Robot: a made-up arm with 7 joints.
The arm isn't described. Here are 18 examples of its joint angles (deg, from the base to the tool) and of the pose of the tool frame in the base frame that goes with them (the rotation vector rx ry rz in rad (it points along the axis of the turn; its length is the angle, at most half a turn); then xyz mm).
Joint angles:
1: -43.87 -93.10 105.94 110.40 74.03 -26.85 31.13
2: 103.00 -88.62 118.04 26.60 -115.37 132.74 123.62
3: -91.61 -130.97 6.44 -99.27 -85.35 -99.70 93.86
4: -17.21 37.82 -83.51 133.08 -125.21 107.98 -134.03
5: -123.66 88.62 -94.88 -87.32 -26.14 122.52 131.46
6: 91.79 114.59 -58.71 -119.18 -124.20 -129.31 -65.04
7: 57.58 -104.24 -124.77 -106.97 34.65 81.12 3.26
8: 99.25 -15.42 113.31 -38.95 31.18 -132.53 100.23
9: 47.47 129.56 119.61 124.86 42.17 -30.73 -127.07
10: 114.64 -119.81 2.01 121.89 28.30 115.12 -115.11
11: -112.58 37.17 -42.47 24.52 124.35 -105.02 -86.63
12: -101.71 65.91 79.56 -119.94 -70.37 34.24 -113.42
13: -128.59 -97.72 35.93 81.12 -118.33 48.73 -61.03
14: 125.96 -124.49 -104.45 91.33 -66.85 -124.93 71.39
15: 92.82 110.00 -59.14 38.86 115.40 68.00 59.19
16: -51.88 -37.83 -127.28 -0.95 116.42 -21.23 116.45
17: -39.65 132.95 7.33 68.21 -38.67 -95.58 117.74
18: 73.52 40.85 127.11 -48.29 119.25 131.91 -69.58
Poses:
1: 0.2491 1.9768 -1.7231 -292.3 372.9 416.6
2: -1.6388 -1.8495 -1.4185 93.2 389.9 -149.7
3: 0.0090 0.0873 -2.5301 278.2 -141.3 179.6
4: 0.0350 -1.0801 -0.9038 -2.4 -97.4 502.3
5: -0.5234 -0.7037 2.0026 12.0 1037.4 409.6
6: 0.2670 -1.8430 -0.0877 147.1 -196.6 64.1
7: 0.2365 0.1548 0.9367 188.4 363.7 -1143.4
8: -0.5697 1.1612 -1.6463 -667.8 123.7 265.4
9: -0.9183 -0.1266 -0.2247 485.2 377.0 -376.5
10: 0.0519 0.7117 -2.4347 393.1 -626.8 -209.6
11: -0.8792 -1.6676 -0.5879 505.8 986.6 658.0
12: -0.7474 -0.6242 2.9296 -19.7 219.8 57.9
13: 2.3565 -1.5631 -1.2782 -73.0 -68.2 578.8
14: 1.7479 -0.9167 1.8896 29.3 555.2 -157.1
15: 1.4905 -1.0343 1.5443 472.7 343.4 -423.3
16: -2.6877 -1.0353 -1.0801 -521.9 341.7 271.8
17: -2.1182 -0.1850 0.0817 92.3 5.2 742.2
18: -1.2419 1.6644 0.4313 -976.3 -419.4 -108.2
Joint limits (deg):
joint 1: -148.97..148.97
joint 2: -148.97..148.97
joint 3: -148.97..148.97
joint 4: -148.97..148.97
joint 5: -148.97..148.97
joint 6: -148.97..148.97
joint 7: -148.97..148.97
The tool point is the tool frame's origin. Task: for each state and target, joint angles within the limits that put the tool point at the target. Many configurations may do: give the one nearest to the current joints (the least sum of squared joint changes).
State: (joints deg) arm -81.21 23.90 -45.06 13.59 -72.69 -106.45 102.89
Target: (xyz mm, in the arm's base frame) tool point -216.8 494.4 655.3
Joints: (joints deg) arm -95.03 50.74 -62.26 22.57 -54.90 -117.25 94.16
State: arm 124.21 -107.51 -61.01 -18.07 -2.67 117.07 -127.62
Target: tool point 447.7 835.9 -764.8
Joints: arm 113.03 -116.05 -53.51 -20.75 4.43 117.10 -123.27
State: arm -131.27 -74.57 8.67 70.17 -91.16 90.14 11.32
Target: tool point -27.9 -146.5 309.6
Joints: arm -119.87 -63.27 17.92 66.46 -97.77 83.03 9.20
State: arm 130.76 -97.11 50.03 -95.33 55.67 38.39 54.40
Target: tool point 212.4 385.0 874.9
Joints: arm 147.44 -89.82 56.05 -107.46 51.99 35.19 54.25
